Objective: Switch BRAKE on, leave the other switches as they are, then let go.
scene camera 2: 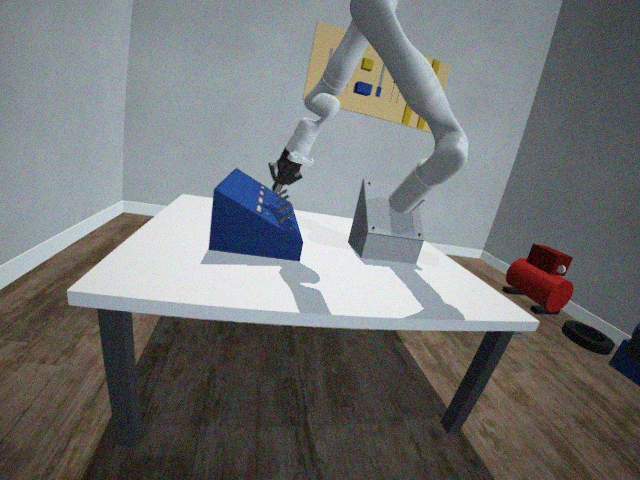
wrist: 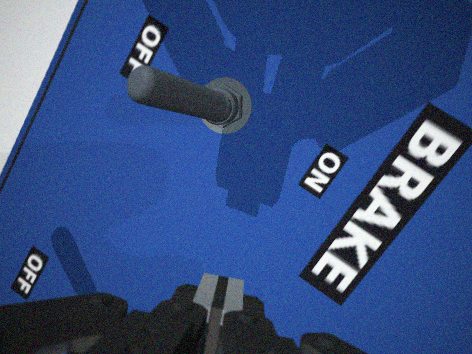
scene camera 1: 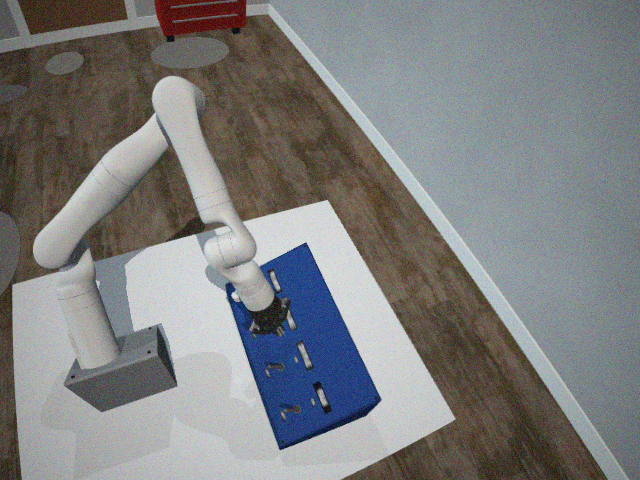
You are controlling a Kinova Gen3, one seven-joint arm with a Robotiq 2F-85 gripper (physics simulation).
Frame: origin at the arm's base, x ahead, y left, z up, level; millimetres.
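Seen in the pictures: gripper, fingertip midpoint: (scene camera 2: 274, 192) (wrist: 218, 305) (scene camera 1: 280, 333); arm's base, link origin: (scene camera 2: 399, 202) (scene camera 1: 102, 359).
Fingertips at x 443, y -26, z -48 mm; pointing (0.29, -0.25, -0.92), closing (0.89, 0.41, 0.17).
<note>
Offsets run from my fingertips to a thing's top centre. "pt": to the spot under its first point. Level surfaces: height alone.
The blue switch panel (scene camera 1: 330, 330) (scene camera 2: 242, 232) (wrist: 150, 210) is a sloped box on the white table. In the wrist view the BRAKE label @[dy +52, dx +41, dz -20 mm] (wrist: 385, 205) is at the right. The BRAKE switch's grey lever @[dy +48, dx -42, dz -14 mm] (wrist: 180, 96) leans toward its OFF label @[pt dy +49, dx -62, dz -69 mm] (wrist: 145, 45), away from its ON label @[pt dy +51, dx +17, dz -34 mm] (wrist: 324, 171). My gripper (scene camera 1: 280, 332) (scene camera 2: 277, 189) (wrist: 218, 305) is shut and empty, over the panel. Its tips show below the BRAKE lever in the wrist view, apart from it. In scene view 1 two other levers (scene camera 1: 275, 368) (scene camera 1: 290, 411) show; the arm and gripper hide part of the switch row.
A second OFF label @[pt dy -72, dx -56, dz -69 mm] (wrist: 30, 272) and a lever's shadow show at the lower left of the wrist view. The arm's grey base block (scene camera 1: 124, 377) (scene camera 2: 390, 248) stands beside the panel on the white table @[dz -143 mm] (scene camera 1: 206, 444) (scene camera 2: 206, 294).
</note>
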